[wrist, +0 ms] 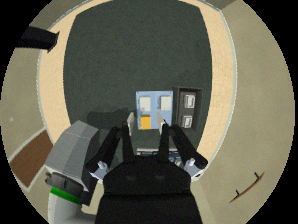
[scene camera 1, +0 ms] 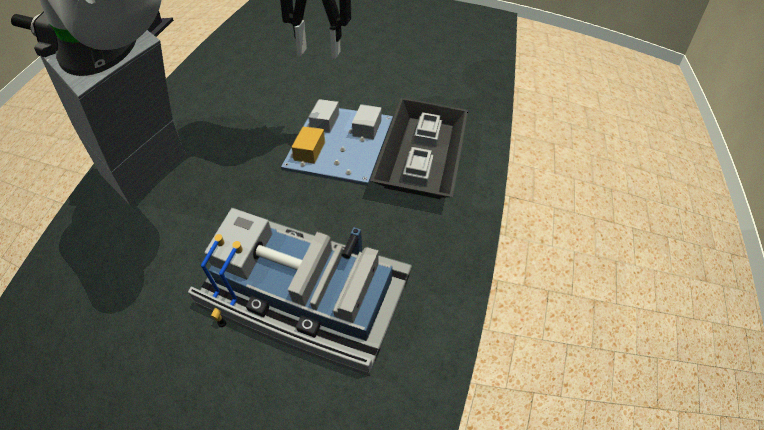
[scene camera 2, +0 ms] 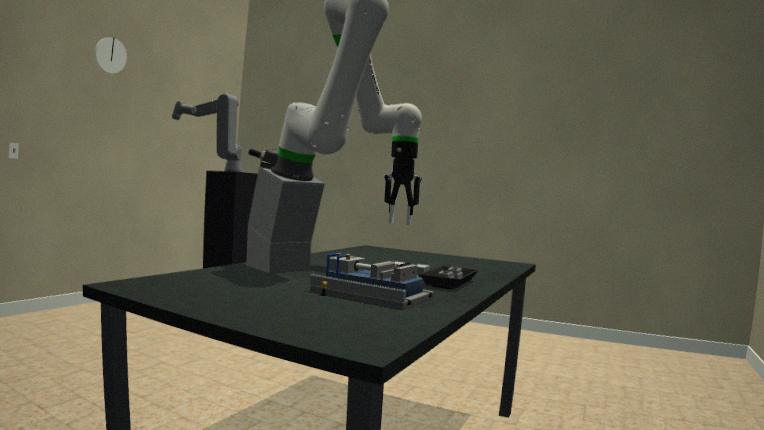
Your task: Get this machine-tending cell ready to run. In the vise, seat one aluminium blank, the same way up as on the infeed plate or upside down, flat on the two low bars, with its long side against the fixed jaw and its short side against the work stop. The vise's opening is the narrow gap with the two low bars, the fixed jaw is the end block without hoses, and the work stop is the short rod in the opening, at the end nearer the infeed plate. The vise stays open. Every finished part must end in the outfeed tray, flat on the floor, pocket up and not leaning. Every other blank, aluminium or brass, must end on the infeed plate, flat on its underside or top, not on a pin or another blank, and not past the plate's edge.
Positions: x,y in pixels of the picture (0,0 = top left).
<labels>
A brass blank (scene camera 1: 310,141): 86 cm from the lens. A finished part (scene camera 1: 415,173) is 81 cm from the lens.
</labels>
